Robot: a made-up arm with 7 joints. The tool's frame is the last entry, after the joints. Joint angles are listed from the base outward.
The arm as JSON. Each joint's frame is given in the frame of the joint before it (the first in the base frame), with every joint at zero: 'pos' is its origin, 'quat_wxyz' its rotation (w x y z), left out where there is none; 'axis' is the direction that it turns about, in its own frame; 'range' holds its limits. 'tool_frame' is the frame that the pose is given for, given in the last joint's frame.
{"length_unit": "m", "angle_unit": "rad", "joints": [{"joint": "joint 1", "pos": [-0.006, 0.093, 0.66], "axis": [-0.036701, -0.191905, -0.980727], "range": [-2.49, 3.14]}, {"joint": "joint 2", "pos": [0.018, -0.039, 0.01], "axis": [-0.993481, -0.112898, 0.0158], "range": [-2.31, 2.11]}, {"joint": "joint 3", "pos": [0.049, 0.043, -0.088], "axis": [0.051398, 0.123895, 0.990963], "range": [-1.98, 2.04]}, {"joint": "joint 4", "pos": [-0.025, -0.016, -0.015], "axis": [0.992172, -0.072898, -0.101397], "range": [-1.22, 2.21]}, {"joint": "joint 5", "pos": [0.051, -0.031, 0.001], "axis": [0.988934, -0.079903, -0.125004], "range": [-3.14, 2.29]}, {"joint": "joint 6", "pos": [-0.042, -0.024, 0.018], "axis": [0.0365, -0.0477, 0.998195], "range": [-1.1, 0.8]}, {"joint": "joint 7", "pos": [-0.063, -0.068, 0.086], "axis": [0.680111, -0.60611, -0.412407], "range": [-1.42, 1.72]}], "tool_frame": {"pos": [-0.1, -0.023, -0.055], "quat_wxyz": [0.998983, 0.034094, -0.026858, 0.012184]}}
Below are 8 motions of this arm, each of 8 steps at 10 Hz.
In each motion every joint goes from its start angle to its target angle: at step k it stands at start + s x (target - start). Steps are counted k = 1, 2, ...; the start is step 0. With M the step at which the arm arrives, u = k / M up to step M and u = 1 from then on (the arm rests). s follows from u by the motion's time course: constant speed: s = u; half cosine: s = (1 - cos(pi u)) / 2; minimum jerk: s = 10 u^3 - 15 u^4 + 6 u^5.
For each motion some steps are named. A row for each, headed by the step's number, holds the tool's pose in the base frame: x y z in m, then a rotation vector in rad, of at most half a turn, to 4 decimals.
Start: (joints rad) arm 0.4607 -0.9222 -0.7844 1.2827 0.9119 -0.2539 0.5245
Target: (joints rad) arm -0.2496 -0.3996 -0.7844 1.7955 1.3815 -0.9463 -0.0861
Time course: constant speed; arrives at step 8
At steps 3, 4, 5, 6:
3: -0.0370 0.2859 0.6711 -2.2833 0.4356 0.9126
4: -0.0626 0.2811 0.6585 -2.3878 0.3063 0.8159
5: -0.0883 0.2730 0.6436 -2.4803 0.1681 0.7004
6: -0.1130 0.2613 0.6262 -2.5561 0.0226 0.5663

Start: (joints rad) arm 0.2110 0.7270 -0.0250 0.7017 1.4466 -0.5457 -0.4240
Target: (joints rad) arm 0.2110 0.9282 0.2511 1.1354 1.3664 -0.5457 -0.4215
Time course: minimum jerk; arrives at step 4
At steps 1, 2, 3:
1: -0.1840 -0.0396 0.5245 1.3126 0.0788 -0.3166
2: -0.1836 -0.0604 0.5401 1.3653 0.1874 -0.2935
3: -0.1831 -0.0771 0.5583 1.4188 0.2965 -0.2938

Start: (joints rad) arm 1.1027 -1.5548 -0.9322 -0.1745 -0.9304 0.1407 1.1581
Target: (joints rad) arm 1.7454 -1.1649 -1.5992 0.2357 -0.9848 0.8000 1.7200
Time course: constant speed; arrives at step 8
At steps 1, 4, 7, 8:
1: -0.0145 0.1410 0.7674 1.1116 -0.6232 -1.9778
4: 0.0150 0.1270 0.7703 1.1875 -0.9781 -2.4105
7: 0.0329 0.0997 0.7717 -0.9673 1.2727 2.4094
8: 0.0350 0.0889 0.7718 -0.8137 1.2968 2.2415

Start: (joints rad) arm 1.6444 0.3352 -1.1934 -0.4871 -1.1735 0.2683 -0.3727
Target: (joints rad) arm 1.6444 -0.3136 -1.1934 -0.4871 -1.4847 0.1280 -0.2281
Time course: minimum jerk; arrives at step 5
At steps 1, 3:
1: 0.1483 0.0482 0.7479 0.0677 2.0809 -1.8836
3: 0.1300 0.0388 0.7967 0.2006 1.9576 -1.6172

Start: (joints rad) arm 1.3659 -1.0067 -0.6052 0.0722 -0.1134 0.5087 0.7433
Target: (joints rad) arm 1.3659 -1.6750 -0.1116 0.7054 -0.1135 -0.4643 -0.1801
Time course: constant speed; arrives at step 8
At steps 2, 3, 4, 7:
2: 0.0144 0.2292 0.5927 1.3545 -1.4438 -1.5112
3: 0.0198 0.2397 0.5984 1.5090 -1.3829 -1.4709
4: 0.0221 0.2494 0.6066 1.6718 -1.3096 -1.3999
7: 0.0072 0.2670 0.6320 2.1368 -1.0436 -0.9705

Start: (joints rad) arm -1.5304 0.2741 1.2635 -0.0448 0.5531 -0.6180 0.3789
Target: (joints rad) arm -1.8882 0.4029 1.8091 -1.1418 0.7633 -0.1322 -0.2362
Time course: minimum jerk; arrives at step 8
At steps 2, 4, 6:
2: 0.1777 0.1520 0.5980 0.0483 0.8457 1.8924
4: 0.1692 0.2615 0.6093 -0.1821 0.5352 2.7587
6: 0.0848 0.3494 0.6487 0.2886 0.1127 -2.7141

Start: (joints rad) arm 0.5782 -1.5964 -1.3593 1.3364 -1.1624 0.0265 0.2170
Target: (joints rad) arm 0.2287 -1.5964 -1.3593 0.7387 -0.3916 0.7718 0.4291
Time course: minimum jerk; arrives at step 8
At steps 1, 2, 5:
1: -0.0503 0.2396 0.8490 1.5984 0.2719 -1.8882
2: -0.0585 0.2442 0.8416 1.5998 0.2191 -1.8509
5: -0.1093 0.2580 0.7852 1.6393 -0.1271 -1.5593

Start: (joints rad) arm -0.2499 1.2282 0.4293 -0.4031 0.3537 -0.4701 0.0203
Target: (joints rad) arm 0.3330 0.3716 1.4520 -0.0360 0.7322 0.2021 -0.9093
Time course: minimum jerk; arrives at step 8
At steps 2, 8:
2: -0.0391 -0.0470 0.7771 -1.0921 -0.0242 0.3134
8: 0.2094 -0.2238 0.6149 -0.1578 0.7028 1.6052

